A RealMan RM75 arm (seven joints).
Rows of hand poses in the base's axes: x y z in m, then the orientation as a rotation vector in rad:
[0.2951 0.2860 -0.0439 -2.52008 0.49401 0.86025]
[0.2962 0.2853 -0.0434 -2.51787 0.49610 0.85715]
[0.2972 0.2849 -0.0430 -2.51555 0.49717 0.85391]
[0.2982 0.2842 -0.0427 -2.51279 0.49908 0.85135]
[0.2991 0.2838 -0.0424 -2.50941 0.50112 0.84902]
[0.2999 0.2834 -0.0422 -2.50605 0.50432 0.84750]
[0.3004 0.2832 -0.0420 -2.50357 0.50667 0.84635]
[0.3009 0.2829 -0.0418 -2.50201 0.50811 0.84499]
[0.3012 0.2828 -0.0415 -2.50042 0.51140 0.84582]
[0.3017 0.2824 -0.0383 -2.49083 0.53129 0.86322]
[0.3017 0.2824 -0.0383 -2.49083 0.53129 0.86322]
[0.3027 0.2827 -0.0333 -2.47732 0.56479 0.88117]
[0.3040 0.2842 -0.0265 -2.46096 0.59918 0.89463]
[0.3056 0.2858 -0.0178 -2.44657 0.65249 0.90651]
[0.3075 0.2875 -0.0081 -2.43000 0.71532 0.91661]
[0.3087 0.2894 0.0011 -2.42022 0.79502 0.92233]
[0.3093 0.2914 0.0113 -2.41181 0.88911 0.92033]
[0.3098 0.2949 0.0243 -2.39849 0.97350 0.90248]
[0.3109 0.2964 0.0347 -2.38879 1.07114 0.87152]
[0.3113 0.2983 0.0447 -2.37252 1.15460 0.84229]
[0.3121 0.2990 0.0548 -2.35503 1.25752 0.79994]
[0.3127 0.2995 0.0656 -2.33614 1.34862 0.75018]
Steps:
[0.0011 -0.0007 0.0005 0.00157 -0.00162 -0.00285]
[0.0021 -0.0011 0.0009 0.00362 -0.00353 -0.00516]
[0.0031 -0.0018 0.0012 0.00566 -0.00476 -0.00798]
[0.0040 -0.0022 0.0015 0.00818 -0.00576 -0.01106]
[0.0048 -0.0026 0.0017 0.01015 -0.00597 -0.01465]
[0.0053 -0.0028 0.0019 0.01161 -0.00615 -0.01730]
[0.0058 -0.0031 0.0021 0.01261 -0.00672 -0.01910]
[0.0061 -0.0032 0.0024 0.01269 -0.00539 -0.02150]
[0.0066 -0.0036 0.0056 0.01158 0.01140 -0.03300]
[0.0066 -0.0036 0.0056 0.01158 0.01140 -0.03300]
[0.0076 -0.0033 0.0106 0.00834 0.03150 -0.05397]
[0.0089 -0.0018 0.0174 0.00735 0.04898 -0.07755]
[0.0105 -0.0002 0.0261 -0.00341 0.06883 -0.11179]
[0.0124 0.0015 0.0358 -0.01707 0.08963 -0.15251]
[0.0136 0.0034 0.0450 -0.04475 0.11007 -0.20063]
[0.0142 0.0054 0.0552 -0.08112 0.12800 -0.25709]
[0.0147 0.0089 0.0682 -0.10888 0.13392 -0.31334]
[0.0158 0.0104 0.0786 -0.14712 0.13343 -0.37731]
[0.0162 0.0123 0.0886 -0.17535 0.13247 -0.43517]
[0.0170 0.0130 0.0987 -0.21476 0.12723 -0.50550]
[0.0176 0.0135 0.1095 -0.24899 0.11515 -0.57125]

